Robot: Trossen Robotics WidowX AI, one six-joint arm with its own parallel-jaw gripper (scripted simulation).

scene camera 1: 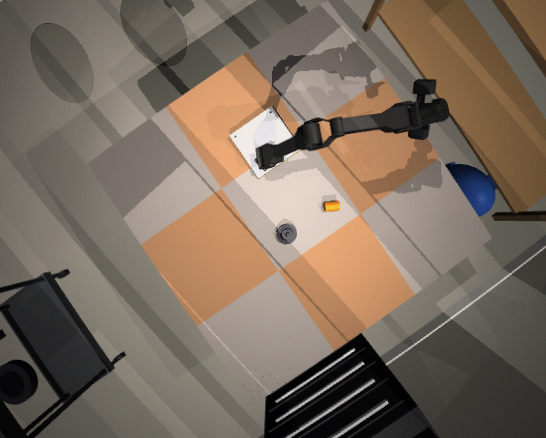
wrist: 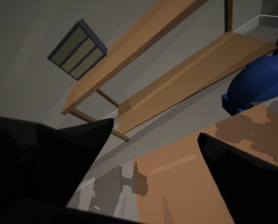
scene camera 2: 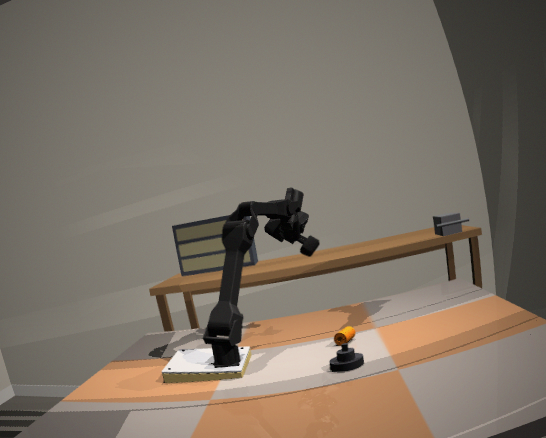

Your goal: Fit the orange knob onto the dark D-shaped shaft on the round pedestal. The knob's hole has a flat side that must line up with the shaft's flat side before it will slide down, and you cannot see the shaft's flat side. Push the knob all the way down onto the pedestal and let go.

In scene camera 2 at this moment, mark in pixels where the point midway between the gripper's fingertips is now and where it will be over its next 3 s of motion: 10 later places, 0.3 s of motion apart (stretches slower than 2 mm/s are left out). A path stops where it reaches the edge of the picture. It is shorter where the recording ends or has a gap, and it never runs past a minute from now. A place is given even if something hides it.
My gripper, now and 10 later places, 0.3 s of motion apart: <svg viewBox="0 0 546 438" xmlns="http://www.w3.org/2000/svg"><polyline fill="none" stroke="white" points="293,247 319,243 336,240 337,238 336,240 345,273 345,311 345,316 345,322 346,325 346,330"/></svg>
